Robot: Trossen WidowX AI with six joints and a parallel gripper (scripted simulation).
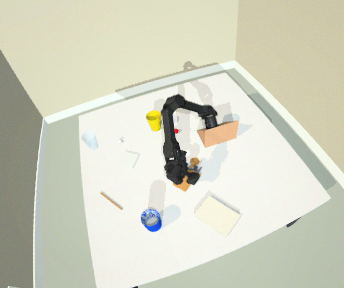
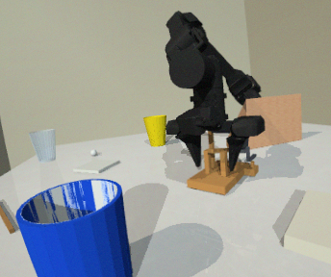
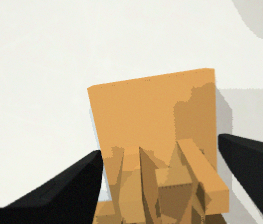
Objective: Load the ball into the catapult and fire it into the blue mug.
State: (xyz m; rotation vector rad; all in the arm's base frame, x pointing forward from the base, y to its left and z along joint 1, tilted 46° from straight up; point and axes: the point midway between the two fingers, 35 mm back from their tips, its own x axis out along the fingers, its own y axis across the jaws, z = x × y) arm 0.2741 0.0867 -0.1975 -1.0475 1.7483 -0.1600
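Now: the red ball 10 cm behind my gripper tip, 37 cm to the right of it and 2 cm below it. Round my gripper tip: cream pad 8 cm behind, 25 cm to the left, 2 cm below; then blue mug 23 cm ahead, 17 cm to the left; then wooden catapult 6 cm behind, 3 cm to the right, 2 cm above.
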